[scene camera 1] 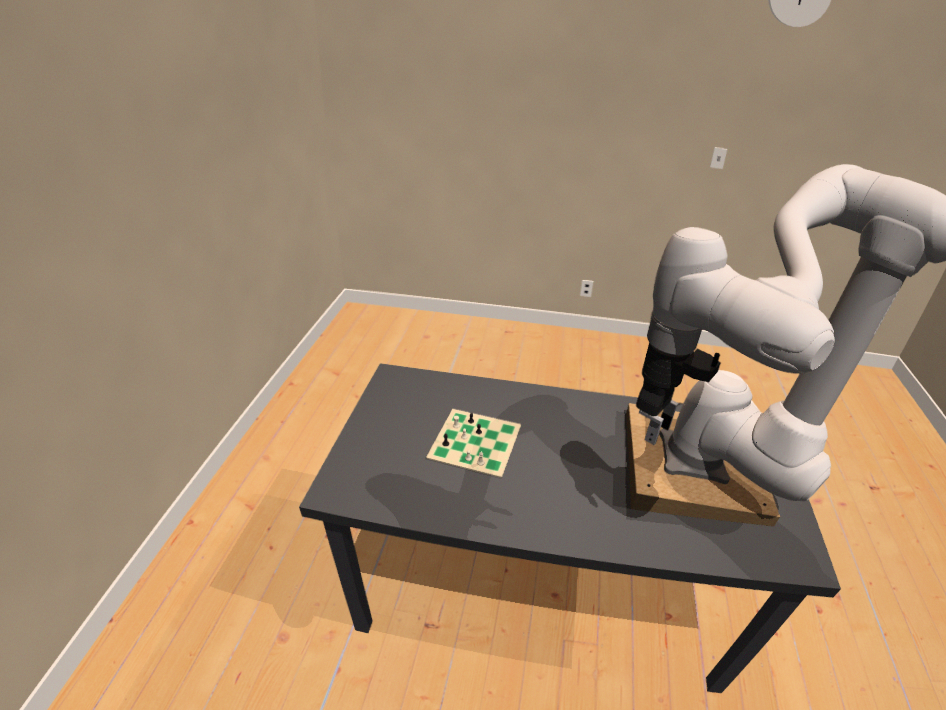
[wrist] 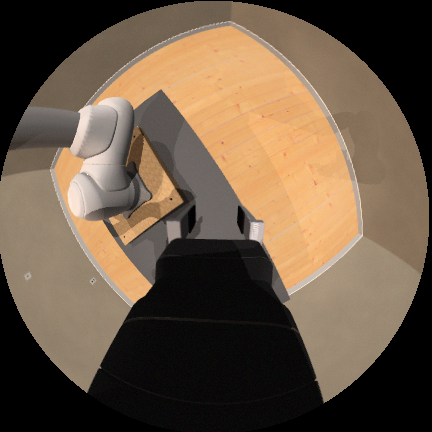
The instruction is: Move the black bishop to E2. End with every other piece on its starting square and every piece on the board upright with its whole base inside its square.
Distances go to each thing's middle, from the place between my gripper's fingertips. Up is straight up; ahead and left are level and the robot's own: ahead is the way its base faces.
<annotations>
My gripper is now 42 cm short of the chessboard [scene camera 1: 497,439], 28 cm to the left of it and 38 cm above it.
</annotations>
